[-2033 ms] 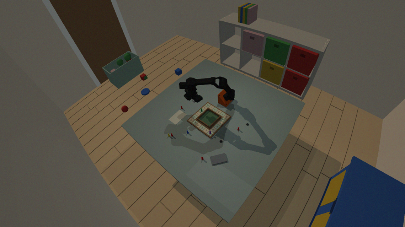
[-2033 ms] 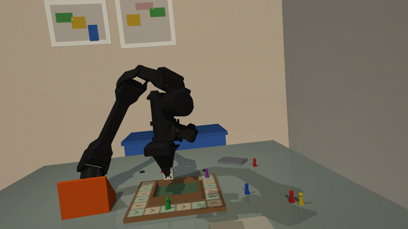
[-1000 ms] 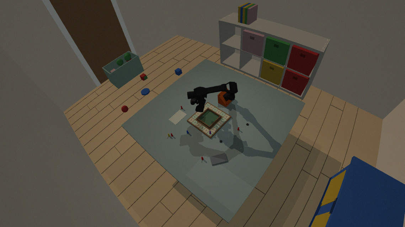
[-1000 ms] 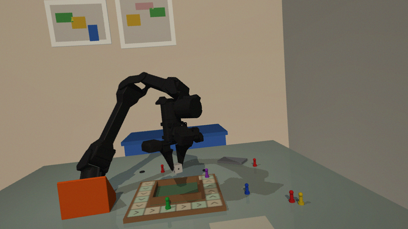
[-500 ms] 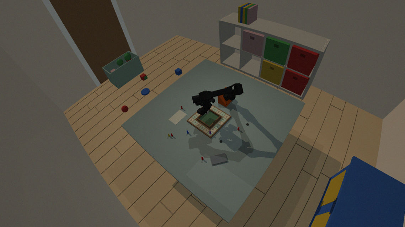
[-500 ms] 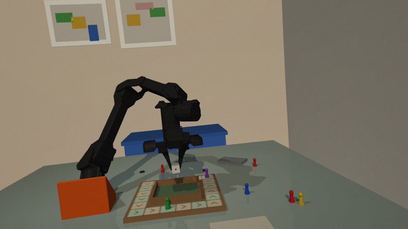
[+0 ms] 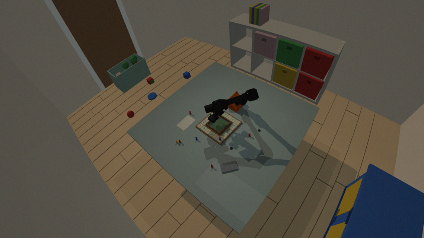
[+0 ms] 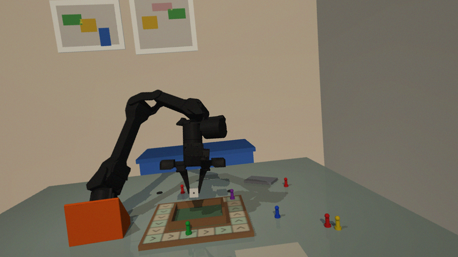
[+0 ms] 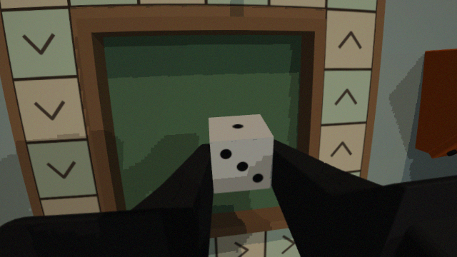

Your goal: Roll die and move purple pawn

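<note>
Now: the purple pawn 110 mm ahead of my gripper tip, 120 mm to the left of it and 60 mm below it. Also, from my gripper tip: green tray 10 mm ahead, 10 mm to the left, 80 mm below; then die right at my gripper tip; then green pawn 10 mm behind, 100 mm to the right, 60 mm below.
</note>
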